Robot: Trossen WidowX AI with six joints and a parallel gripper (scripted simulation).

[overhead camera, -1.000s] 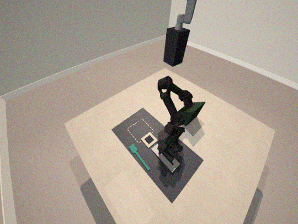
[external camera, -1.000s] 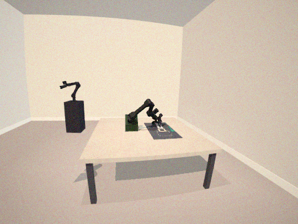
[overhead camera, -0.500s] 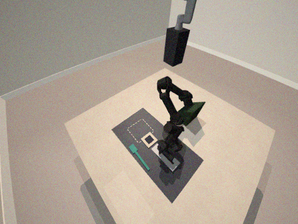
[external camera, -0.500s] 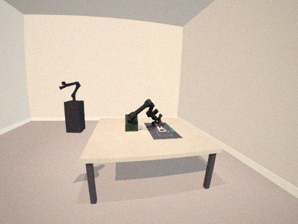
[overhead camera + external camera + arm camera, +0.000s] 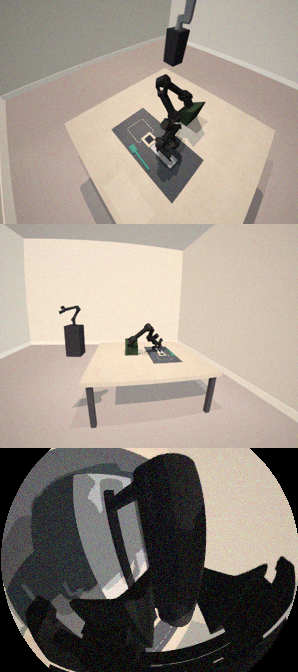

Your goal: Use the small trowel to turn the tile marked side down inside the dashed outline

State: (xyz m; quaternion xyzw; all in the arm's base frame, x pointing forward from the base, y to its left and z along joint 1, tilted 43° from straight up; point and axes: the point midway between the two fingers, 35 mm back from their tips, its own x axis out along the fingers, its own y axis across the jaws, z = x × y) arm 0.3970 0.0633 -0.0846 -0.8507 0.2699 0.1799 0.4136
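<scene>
Right now the mat is 8 cm below my gripper tip, 7 cm to the right of it and 2 cm behind it. Also, from my gripper tip: cream tile: 12 cm to the right, 5 cm below, 2 cm behind; then teal trowel: 12 cm ahead, 8 cm to the right, 5 cm below.
</scene>
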